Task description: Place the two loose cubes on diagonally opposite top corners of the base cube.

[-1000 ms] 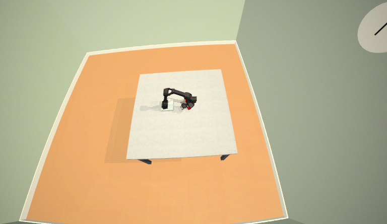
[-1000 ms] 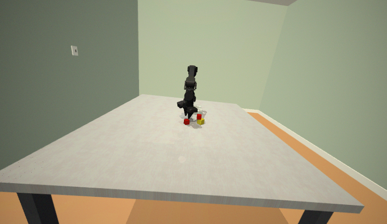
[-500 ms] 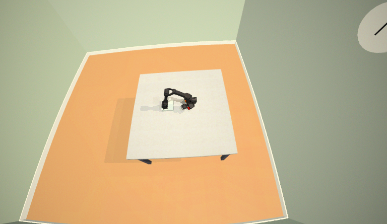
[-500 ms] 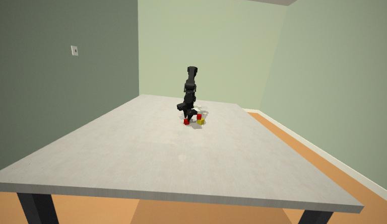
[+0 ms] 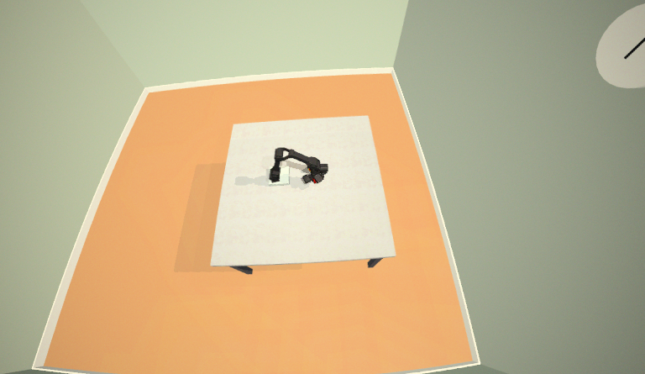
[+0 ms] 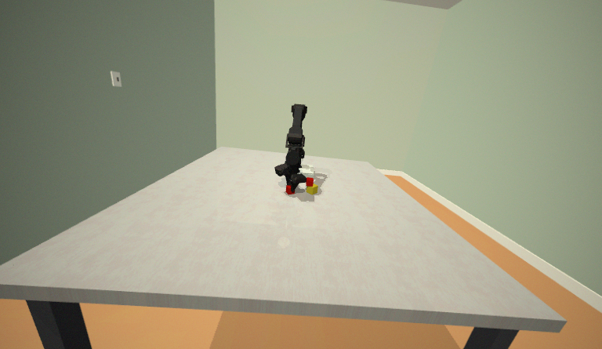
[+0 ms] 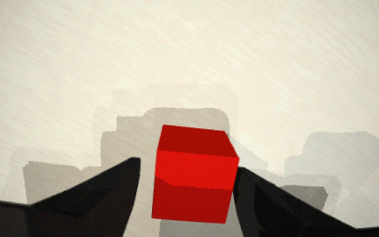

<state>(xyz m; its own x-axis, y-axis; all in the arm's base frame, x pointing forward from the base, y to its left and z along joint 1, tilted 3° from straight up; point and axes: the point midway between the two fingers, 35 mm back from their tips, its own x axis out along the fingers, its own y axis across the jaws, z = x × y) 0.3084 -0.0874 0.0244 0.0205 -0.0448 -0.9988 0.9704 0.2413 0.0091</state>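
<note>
My gripper tip is 110 mm to the right of the yellow base cube and 10 mm past it.
</note>
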